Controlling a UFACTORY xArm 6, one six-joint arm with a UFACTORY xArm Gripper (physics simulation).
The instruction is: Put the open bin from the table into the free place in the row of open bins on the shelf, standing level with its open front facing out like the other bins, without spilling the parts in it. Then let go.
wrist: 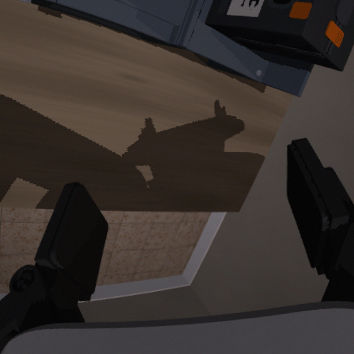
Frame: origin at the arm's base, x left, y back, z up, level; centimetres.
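Seen in the pictures: gripper, fingertip midpoint: (185, 186).
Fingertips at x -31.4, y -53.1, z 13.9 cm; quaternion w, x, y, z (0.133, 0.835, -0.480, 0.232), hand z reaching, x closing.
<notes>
Pixels of each thing's top centre, then the offset from my fingertips to it. "*": a spot on its surface instead. Level surfaces: height alone.
- blue-grey structure, surface spot: (150, 22) * dx +7.1, dy -5.4, dz -18.4 cm
- black box, top centre: (345, 7) dx +11.7, dy -14.5, dz -4.5 cm
- wooden table, surface height: dz -26.8 cm
My gripper (185, 186) is open and empty, with its two black fingers wide apart at the left and right of the wrist view. It hangs over the table's edge region, apart from the things at the top. A blue-grey structure (150, 22) with flat panels shows in part along the top edge of the view; too little of it shows to tell whether it is the shelf or a bin. The open bin with its parts and the free place in the row cannot be made out in this view.
A black box (272, 27) with a white label and orange parts sits at the top right, over the blue-grey structure's end. The wooden table (75, 65) carries dark shadows. Beyond its edge show the tiled floor (150, 240), a pale skirting strip (202, 245) and a grey wall (250, 260).
</notes>
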